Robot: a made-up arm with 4 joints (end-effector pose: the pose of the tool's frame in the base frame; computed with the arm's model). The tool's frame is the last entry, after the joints. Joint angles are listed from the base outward.
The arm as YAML. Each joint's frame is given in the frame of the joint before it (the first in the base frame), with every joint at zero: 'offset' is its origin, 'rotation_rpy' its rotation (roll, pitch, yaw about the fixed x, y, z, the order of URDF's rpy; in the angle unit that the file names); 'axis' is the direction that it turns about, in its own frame. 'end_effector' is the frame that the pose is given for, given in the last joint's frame.
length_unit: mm
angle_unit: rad
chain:
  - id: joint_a
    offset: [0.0, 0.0, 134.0]
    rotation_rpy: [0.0, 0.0, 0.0]
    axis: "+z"
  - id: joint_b
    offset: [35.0, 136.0, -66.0]
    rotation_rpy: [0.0, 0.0, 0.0]
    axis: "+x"
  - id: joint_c
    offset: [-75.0, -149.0, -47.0]
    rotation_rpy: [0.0, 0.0, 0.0]
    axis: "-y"
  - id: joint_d
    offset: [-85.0, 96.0, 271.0]
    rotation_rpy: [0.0, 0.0, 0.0]
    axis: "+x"
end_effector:
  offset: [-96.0, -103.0, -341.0]
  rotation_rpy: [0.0, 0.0, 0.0]
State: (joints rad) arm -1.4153 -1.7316 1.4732 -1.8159
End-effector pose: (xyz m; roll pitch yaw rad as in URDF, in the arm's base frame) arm -0.0661 0.5050 0.4515 2.8807 0.1600 0.0566
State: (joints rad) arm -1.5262 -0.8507 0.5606 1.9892
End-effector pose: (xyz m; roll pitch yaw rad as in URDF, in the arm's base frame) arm 0.4108 0.3797 -0.0761 1.0574 -0.3582 -1.0853
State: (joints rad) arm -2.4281 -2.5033 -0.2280 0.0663
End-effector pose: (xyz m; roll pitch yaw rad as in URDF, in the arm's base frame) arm 0.3043 0.0053 0.2118 -2.4244 -0.1825 -2.5655
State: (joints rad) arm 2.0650 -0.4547 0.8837 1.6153
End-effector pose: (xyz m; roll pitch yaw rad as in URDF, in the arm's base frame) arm -0.1829 -0.4353 -0.1239 0.9587 -0.7678 2.5565
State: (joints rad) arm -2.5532 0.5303 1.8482 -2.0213
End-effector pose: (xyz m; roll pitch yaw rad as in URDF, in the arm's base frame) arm 0.4279 0.2291 -0.4031 -0.0135 -0.9785 1.6464
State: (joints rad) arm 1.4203 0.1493 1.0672 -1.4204
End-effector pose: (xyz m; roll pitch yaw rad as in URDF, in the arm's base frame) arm 0.1933 -0.4431 -0.0420 -1.1182 -1.0474 1.1566
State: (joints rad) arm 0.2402 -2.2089 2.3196 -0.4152
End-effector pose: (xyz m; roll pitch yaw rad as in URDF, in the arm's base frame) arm 0.0421 0.1762 0.4039 -1.5185 0.4515 2.6691
